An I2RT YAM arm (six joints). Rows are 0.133 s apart.
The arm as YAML. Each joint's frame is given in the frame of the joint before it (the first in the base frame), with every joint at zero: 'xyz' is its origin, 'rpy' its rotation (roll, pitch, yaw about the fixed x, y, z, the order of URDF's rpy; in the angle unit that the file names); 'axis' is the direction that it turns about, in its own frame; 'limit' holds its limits. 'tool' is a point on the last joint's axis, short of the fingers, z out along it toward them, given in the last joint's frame.
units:
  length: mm
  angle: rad
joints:
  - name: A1
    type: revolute
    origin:
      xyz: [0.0, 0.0, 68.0]
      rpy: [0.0, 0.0, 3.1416]
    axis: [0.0, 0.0, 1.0]
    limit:
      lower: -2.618
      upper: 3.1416
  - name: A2
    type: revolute
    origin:
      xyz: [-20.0, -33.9, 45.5]
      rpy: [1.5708, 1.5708, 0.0]
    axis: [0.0, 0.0, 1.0]
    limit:
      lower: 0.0
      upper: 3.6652
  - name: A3
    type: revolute
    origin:
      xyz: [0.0, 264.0, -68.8]
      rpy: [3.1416, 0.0, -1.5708]
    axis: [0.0, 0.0, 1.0]
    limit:
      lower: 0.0
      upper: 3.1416
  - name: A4
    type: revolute
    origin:
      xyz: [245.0, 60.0, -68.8]
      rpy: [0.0, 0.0, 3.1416]
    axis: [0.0, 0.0, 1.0]
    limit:
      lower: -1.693
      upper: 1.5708
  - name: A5
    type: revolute
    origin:
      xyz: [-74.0, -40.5, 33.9]
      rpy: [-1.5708, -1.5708, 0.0]
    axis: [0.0, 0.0, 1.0]
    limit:
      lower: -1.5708
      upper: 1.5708
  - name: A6
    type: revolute
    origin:
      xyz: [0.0, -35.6, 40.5]
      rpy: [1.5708, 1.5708, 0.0]
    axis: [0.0, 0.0, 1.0]
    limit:
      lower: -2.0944
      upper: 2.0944
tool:
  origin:
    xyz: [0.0, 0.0, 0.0]
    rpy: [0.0, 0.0, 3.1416]
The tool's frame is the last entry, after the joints.
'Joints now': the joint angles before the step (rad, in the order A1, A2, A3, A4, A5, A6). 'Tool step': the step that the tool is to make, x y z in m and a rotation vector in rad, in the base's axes. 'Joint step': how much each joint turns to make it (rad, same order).
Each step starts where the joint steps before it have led.
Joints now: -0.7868, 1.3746, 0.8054, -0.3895, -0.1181, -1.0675
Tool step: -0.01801, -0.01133, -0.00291, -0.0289, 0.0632, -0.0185
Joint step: -0.0750, -0.0047, -0.0077, -0.0278, 0.0229, -0.0843
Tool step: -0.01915, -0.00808, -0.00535, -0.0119, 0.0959, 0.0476
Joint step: -0.0753, 0.0030, -0.0047, -0.0565, 0.0063, -0.1485
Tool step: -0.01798, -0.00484, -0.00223, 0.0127, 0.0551, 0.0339
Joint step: -0.0706, -0.0061, -0.0029, -0.0554, -0.0154, -0.1107
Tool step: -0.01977, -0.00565, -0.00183, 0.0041, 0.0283, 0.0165
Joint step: -0.0828, -0.0092, -0.0093, -0.0291, -0.0230, -0.0998
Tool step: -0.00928, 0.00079, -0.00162, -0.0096, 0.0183, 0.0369
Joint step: -0.0339, -0.0153, -0.0168, -0.0078, -0.0108, -0.0736
